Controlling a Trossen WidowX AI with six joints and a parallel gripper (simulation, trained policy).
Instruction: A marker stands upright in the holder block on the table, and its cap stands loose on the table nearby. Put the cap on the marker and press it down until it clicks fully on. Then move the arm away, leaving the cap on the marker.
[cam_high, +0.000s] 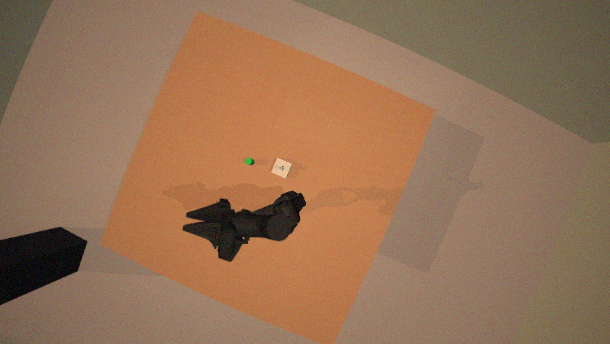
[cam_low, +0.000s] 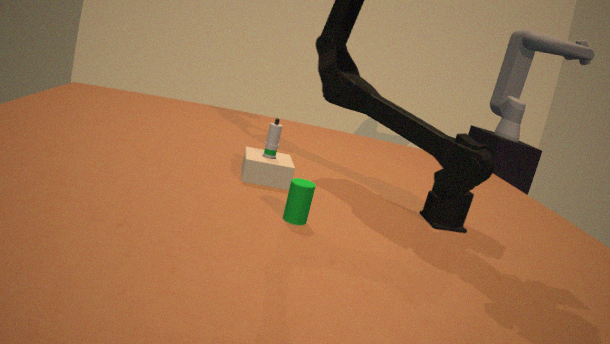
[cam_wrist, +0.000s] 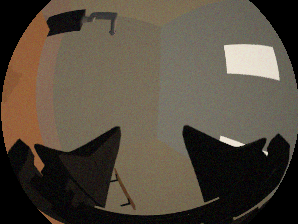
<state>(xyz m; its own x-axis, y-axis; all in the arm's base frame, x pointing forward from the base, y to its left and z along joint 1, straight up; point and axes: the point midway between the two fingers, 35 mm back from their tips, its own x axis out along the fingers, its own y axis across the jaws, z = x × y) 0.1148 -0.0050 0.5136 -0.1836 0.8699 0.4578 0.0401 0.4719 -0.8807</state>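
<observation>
Right now the green cap is 15 cm ahead of my gripper tip, 5 cm to the left of it and 50 cm below it. The rest, counted from my gripper tip: holder block 18 cm ahead, 9 cm to the right, 51 cm below.
</observation>
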